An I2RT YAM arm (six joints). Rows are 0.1 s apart.
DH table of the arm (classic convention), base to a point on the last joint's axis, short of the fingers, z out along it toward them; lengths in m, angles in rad. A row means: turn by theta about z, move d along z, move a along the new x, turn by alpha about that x. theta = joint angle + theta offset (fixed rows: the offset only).
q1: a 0.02  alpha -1.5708  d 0.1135  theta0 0
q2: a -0.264  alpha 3.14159  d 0  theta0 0
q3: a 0.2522  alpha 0  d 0  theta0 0.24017
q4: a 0.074  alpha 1.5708  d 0  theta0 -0.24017
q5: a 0  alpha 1.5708  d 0  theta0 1.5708
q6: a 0  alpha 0  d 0.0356  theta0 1.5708
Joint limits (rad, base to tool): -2.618..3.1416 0..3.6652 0..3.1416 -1.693..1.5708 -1.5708..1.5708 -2.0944..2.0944
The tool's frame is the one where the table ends.
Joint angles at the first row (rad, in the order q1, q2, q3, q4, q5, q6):
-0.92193 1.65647 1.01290 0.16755 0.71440 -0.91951
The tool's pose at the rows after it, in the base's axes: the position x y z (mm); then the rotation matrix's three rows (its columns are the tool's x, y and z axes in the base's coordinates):
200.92 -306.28 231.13; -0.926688 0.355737 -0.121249; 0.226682 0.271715 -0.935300; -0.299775 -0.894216 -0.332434
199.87 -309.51 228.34; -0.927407 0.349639 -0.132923; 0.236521 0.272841 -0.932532; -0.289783 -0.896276 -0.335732
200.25 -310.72 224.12; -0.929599 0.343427 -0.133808; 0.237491 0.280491 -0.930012; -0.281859 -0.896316 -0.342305
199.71 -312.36 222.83; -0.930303 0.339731 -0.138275; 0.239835 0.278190 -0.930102; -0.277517 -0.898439 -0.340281
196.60 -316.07 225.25; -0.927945 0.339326 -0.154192; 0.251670 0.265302 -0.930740; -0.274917 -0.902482 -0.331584
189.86 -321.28 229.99; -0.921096 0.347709 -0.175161; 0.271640 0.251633 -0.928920; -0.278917 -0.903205 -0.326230
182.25 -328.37 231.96; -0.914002 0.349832 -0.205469; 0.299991 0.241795 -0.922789; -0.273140 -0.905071 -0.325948
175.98 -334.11 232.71; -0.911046 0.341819 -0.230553; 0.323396 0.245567 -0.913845; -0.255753 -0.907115 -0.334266
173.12 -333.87 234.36; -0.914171 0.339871 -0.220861; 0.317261 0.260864 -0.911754; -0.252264 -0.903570 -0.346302
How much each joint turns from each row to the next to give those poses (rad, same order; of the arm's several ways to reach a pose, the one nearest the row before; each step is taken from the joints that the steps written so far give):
-0.00420 0.00514 -0.00237 0.02574 0.00504 -0.01389
-0.00729 0.01274 0.00444 0.00177 0.00372 -0.00464
-0.00129 0.01136 -0.00203 0.00455 -0.00219 -0.00219
-0.00369 0.00622 0.00043 0.00810 0.00158 -0.00627
-0.01217 0.00177 0.00838 0.00335 0.00687 -0.00902
-0.02279 -0.00424 0.01281 -0.00959 0.00124 -0.00135
-0.02709 0.00599 0.01581 -0.01167 0.00514 -0.00335
-0.02206 0.00691 0.01633 -0.02312 0.00255 -0.00711
-0.00754 -0.00942 0.00078 -0.01951 -0.01926 -0.00214

